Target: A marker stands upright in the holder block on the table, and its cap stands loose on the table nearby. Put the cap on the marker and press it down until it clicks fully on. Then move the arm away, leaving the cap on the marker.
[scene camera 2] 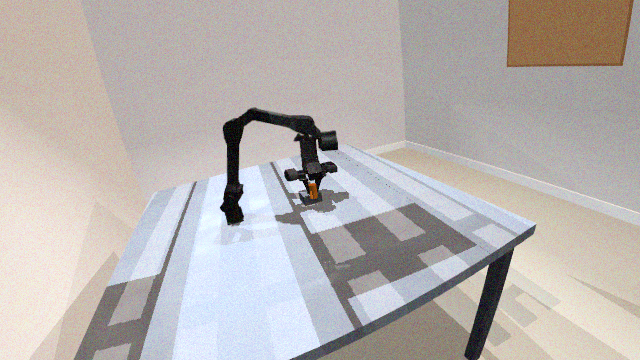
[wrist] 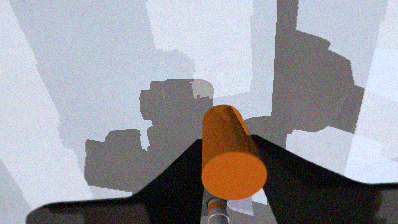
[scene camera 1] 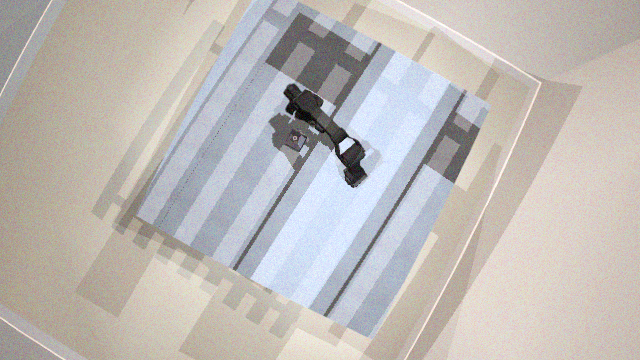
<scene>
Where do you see an orange cap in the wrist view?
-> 232, 169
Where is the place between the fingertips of my gripper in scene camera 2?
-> At 313, 192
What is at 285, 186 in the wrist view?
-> My gripper.
</scene>
